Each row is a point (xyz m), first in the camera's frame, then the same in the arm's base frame.
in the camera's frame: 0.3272 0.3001 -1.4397
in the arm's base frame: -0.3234 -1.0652 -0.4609
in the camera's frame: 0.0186 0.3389 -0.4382
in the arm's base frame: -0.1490 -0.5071 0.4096
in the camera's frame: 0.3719 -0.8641 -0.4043
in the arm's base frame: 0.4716 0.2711 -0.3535
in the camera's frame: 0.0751 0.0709 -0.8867
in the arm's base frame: 0.0101 -0.6760 -0.0620
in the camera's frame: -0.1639 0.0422 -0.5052
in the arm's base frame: 0.1921 -0.5017 0.3122
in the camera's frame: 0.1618 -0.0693 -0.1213
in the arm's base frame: 0.0418 -0.0098 0.3482
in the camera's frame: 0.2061 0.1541 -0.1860
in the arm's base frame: -0.1490 -0.1430 0.3916
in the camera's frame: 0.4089 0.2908 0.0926
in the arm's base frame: -0.3914 0.0925 0.5439
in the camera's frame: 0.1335 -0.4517 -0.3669
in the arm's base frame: 0.3397 -0.0174 0.0038
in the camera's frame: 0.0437 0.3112 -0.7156
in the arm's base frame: -0.1432 -0.6830 0.1920
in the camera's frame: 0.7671 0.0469 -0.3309
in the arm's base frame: -0.4594 0.0777 -0.0580
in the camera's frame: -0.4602 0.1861 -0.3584
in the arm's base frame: 0.2924 -0.6094 0.6415
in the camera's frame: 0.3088 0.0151 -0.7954
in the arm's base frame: -0.1130 -0.4684 -0.1506
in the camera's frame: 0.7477 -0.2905 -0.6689
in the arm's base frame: -0.1990 -0.0144 -0.4481
